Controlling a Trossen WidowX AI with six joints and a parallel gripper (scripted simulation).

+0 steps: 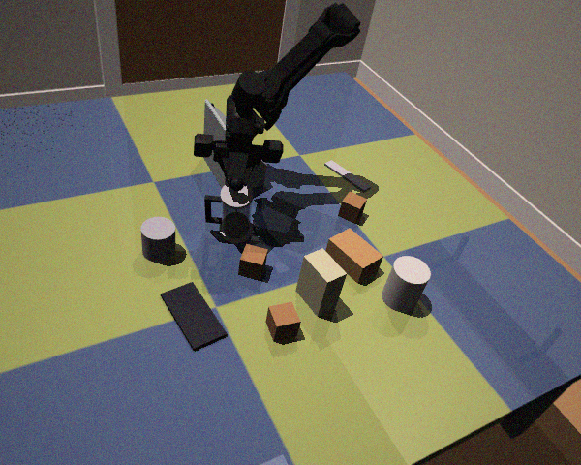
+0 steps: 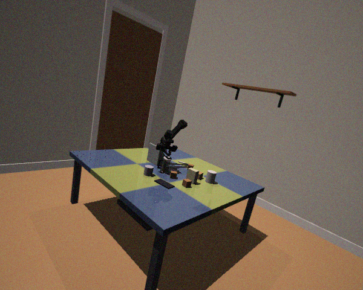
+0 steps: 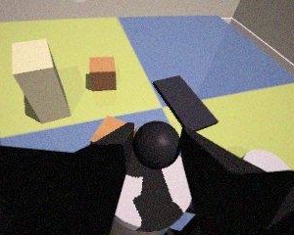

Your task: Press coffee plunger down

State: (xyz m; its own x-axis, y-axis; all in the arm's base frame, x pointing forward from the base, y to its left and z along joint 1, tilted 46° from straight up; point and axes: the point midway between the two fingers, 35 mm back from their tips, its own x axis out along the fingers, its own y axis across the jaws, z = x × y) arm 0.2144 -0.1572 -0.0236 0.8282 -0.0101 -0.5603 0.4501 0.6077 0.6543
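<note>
The coffee press is 9 cm below my gripper tip and 3 cm behind it. From my gripper tip the other things lie so: flat black slab: 17 cm below, 16 cm to the right, 15 cm ahead; tall cream block: 22 cm ahead, 12 cm below, 9 cm to the left; orange block: 23 cm to the left, 17 cm ahead, 15 cm below.
</note>
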